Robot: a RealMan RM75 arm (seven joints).
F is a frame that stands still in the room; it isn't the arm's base.
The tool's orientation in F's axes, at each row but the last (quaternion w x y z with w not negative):
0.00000, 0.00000, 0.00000, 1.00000
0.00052, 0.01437, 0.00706, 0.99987
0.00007, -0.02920, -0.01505, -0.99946
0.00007, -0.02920, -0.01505, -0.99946
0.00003, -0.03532, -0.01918, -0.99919
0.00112, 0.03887, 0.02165, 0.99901
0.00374, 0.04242, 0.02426, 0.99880
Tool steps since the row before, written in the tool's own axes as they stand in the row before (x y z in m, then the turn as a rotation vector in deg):
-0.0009, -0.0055, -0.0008, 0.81, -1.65, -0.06
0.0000, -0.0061, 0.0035, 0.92, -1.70, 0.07
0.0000, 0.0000, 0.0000, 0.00, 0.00, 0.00
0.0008, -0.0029, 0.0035, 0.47, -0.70, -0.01
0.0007, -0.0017, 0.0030, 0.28, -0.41, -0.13
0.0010, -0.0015, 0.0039, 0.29, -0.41, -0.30
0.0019, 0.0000, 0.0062, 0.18, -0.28, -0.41
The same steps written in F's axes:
0.0009, 0.0055, -0.0008, -0.81, 1.65, -0.06
0.0001, 0.0061, 0.0034, -0.92, 1.70, 0.07
0.0000, 0.0000, 0.0000, 0.00, 0.00, 0.00
-0.0006, 0.0030, 0.0035, -0.47, 0.70, 0.00
-0.0005, 0.0018, 0.0030, -0.29, 0.41, -0.13
-0.0007, 0.0017, 0.0039, -0.31, 0.40, -0.29
-0.0014, 0.0003, 0.0063, -0.21, 0.26, -0.41

